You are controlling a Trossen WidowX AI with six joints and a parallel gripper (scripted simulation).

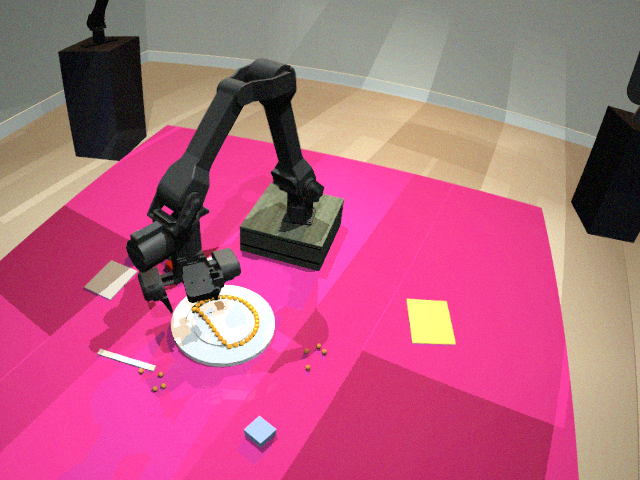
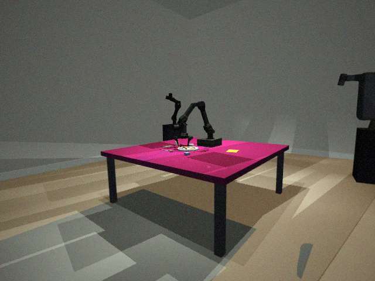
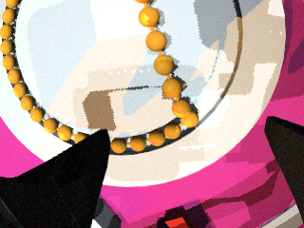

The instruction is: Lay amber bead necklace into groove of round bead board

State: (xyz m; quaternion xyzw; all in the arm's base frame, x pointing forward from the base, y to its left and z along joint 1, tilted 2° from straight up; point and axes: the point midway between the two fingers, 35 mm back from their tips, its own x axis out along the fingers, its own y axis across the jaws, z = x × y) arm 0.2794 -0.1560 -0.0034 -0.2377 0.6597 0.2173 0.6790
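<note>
The round bead board lies 60 mm to the left of my gripper tip, 20 mm ahead of it and 10 mm below it. From my gripper tip the other things lie so: white block (140 mm behind, 10 mm to the left, 10 mm below); red-handled tool (120 mm behind, 90 mm to the right, 20 mm below); white strip (150 mm ahead, 90 mm to the right, 20 mm below).
</note>
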